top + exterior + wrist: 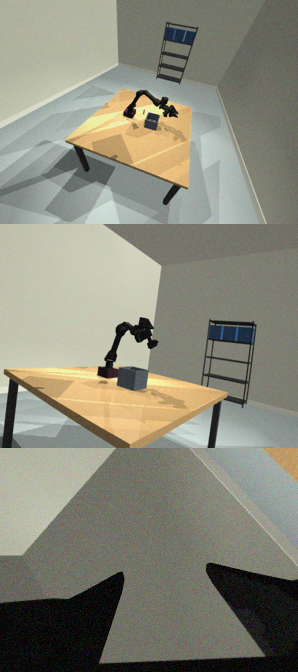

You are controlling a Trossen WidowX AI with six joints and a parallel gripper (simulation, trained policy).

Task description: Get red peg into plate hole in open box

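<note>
Now: gripper tip 45 cm past the red peg, 30 cm to the right of it and 35 cm above it. The rest, counted from my gripper tip: plate (28 cm behind, 14 cm to the left, 35 cm below).
</note>
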